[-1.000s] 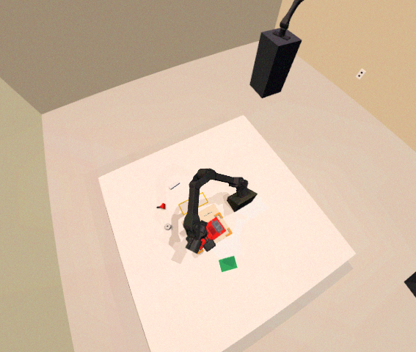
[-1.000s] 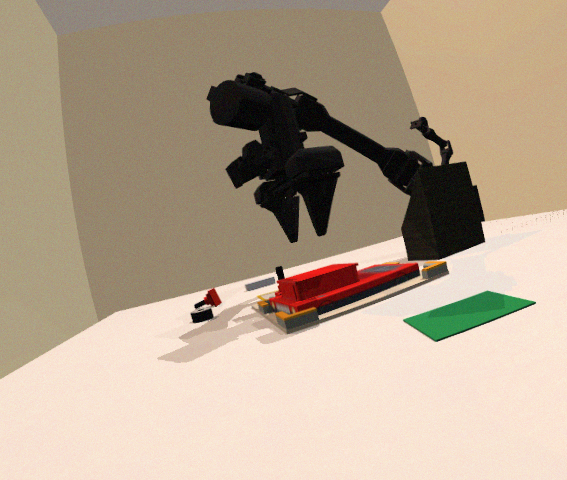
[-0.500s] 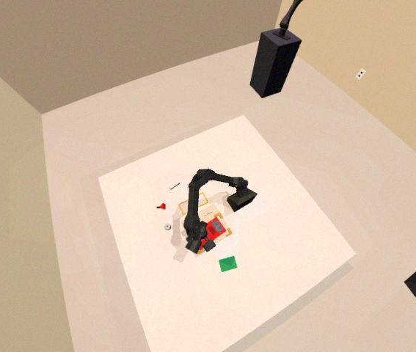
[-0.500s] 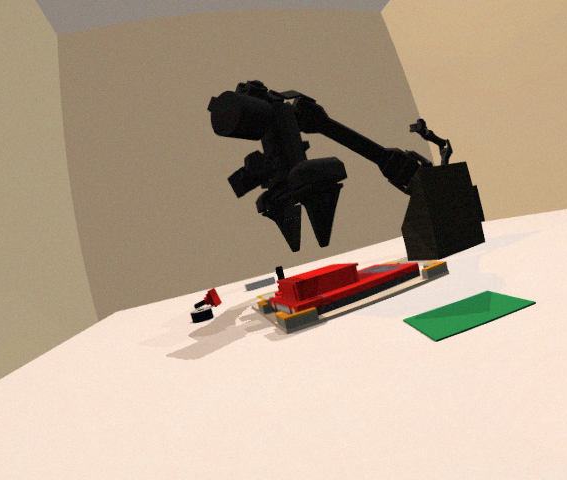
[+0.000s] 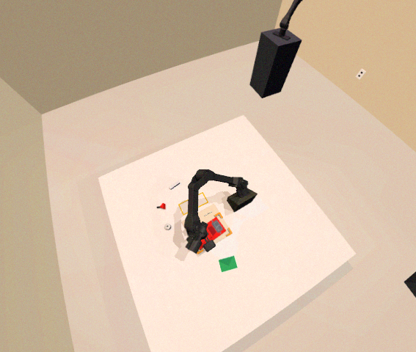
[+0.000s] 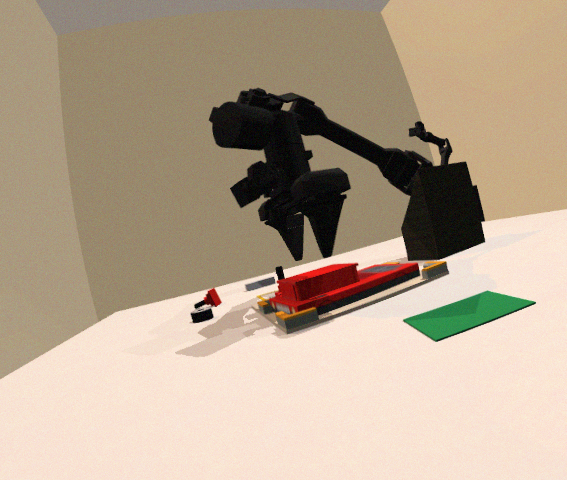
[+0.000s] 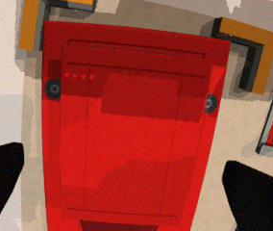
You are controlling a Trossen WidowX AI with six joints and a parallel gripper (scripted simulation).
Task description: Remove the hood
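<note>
The hood is 30 mm below my gripper tip. Round my gripper tip: green patch: 70 mm behind, 200 mm to the left, 70 mm below; grey bar: 30 mm ahead, 410 mm to the right, 60 mm below; black wheel: 180 mm ahead, 160 mm to the right, 60 mm below.
</note>
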